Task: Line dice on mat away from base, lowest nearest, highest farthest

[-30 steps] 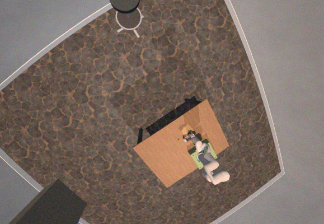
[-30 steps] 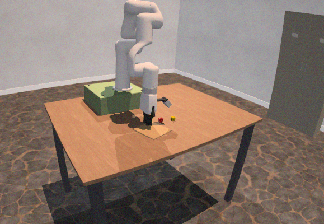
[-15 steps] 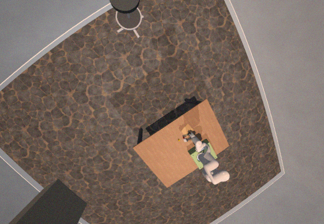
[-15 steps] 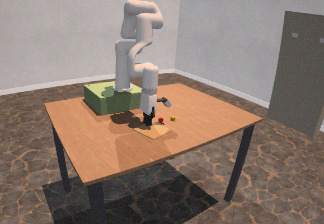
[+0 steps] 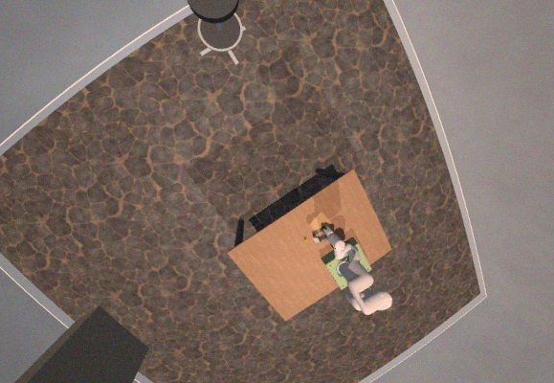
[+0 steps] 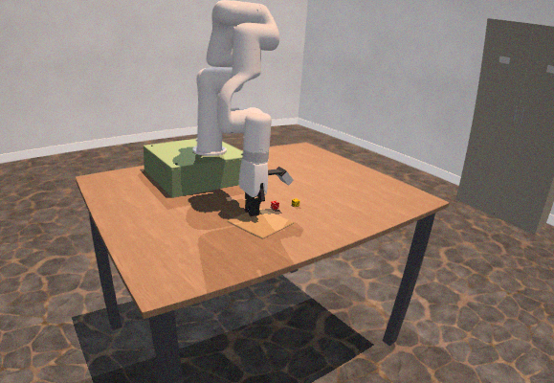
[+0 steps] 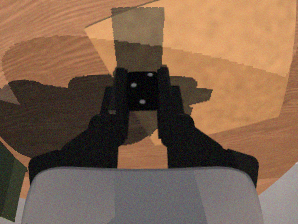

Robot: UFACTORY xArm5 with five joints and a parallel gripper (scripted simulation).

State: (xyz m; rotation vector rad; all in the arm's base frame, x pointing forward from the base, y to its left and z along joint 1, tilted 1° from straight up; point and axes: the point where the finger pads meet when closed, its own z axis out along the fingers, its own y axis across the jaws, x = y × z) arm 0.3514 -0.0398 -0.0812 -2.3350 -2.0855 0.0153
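Right now my hand is 1 cm above the black die. Round my hand: red die (1 cm behind, 9 cm to the left, 2 cm below); yellow die (1 cm ahead, 17 cm to the left, 2 cm below); tan mat (5 cm ahead, 1 cm to the right, 2 cm below).
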